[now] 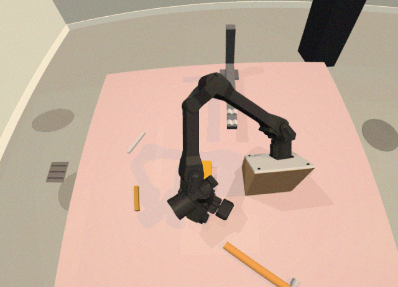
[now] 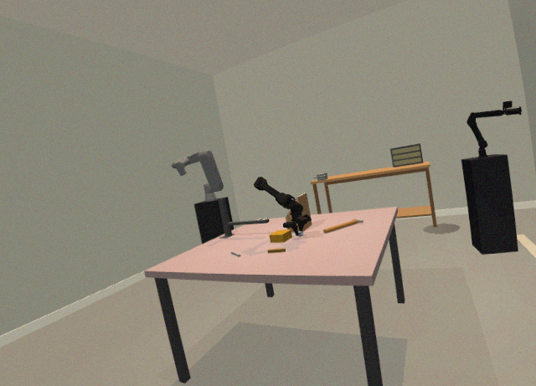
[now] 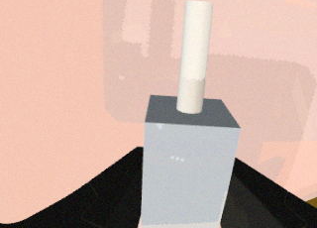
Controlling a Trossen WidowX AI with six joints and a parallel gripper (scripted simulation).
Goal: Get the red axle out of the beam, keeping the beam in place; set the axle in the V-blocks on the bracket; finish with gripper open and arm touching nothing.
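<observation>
Now: the yellow beam 2 cm ahead of my gripper tip, 12 cm to the right of it and 1 cm above it. From my gripper tip the other things lie so: blue-grey block (1 cm ahead, 1 cm to the left, 1 cm above); orange bar (27 cm ahead, 7 cm to the right, 1 cm below).
</observation>
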